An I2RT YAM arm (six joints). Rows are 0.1 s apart.
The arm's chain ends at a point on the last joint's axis. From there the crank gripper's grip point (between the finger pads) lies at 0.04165 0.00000 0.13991 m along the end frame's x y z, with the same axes.
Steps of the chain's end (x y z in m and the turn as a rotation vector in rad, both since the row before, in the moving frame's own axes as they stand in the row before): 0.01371, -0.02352, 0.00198, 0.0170, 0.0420, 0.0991; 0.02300, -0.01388, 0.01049, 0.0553, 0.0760, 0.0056; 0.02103, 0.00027, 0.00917, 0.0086, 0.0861, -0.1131; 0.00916, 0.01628, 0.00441, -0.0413, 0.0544, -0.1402; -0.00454, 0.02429, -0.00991, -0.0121, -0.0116, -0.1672; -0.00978, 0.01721, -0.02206, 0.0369, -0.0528, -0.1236; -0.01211, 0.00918, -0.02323, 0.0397, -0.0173, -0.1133; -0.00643, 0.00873, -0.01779, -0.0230, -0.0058, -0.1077; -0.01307, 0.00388, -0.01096, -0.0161, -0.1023, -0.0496; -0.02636, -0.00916, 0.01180, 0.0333, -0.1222, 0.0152
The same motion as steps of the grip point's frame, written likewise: 0.01945, -0.02147, 0.00013, 0.0170, 0.0420, 0.0991; 0.03352, -0.02126, 0.00672, 0.0553, 0.0760, 0.0056; 0.03255, -0.00629, 0.00505, 0.0086, 0.0861, -0.1131; 0.01667, 0.01564, 0.00195, -0.0413, 0.0544, -0.1402; -0.00660, 0.01918, -0.00941, -0.0121, -0.0116, -0.1672; -0.01784, 0.00735, -0.02025, 0.0369, -0.0528, -0.1236; -0.01511, -0.00095, -0.02274, 0.0397, -0.0173, -0.1133; -0.00731, 0.00751, -0.01754, -0.0230, -0.0058, -0.1077; -0.02756, 0.00446, -0.00744, -0.0161, -0.1023, -0.0496; -0.04369, -0.01339, 0.01577, 0.0333, -0.1222, 0.0152
